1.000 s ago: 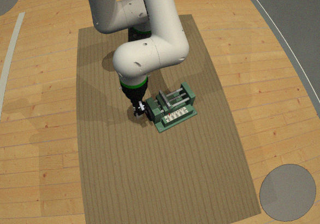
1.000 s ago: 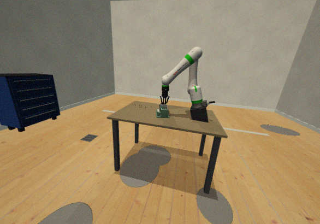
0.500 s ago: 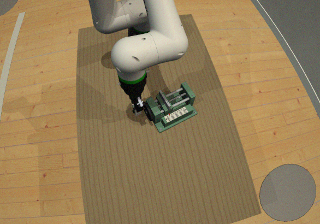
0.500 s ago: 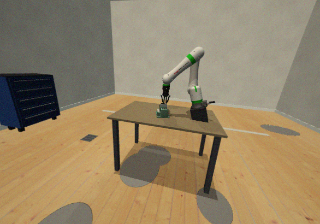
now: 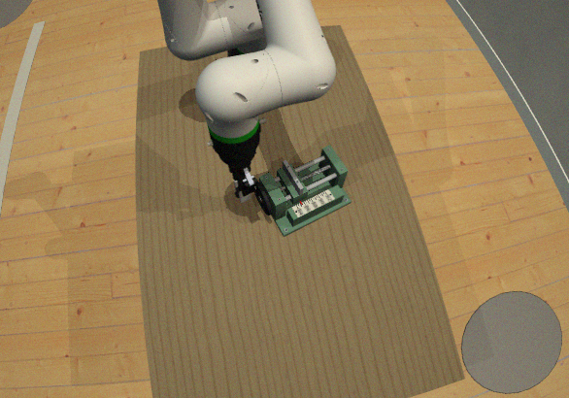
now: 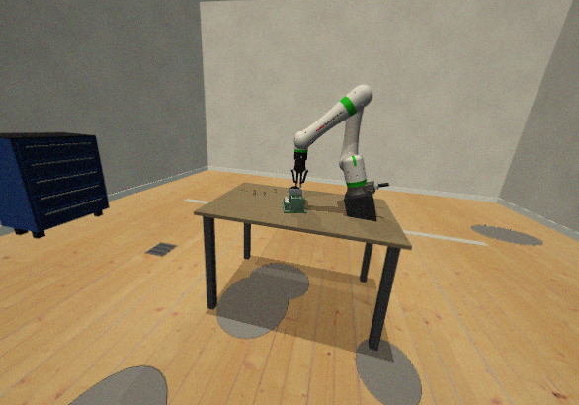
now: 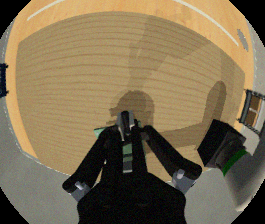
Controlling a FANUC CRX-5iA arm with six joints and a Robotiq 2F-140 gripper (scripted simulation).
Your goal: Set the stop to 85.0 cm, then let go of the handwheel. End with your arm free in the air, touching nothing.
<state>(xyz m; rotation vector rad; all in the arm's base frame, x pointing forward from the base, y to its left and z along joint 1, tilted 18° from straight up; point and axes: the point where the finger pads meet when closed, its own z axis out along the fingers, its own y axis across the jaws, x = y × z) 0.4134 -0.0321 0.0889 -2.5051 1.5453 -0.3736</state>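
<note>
My gripper is now 12 cm to the right of the stop block, 1 cm past it and 1 cm above it.
</note>
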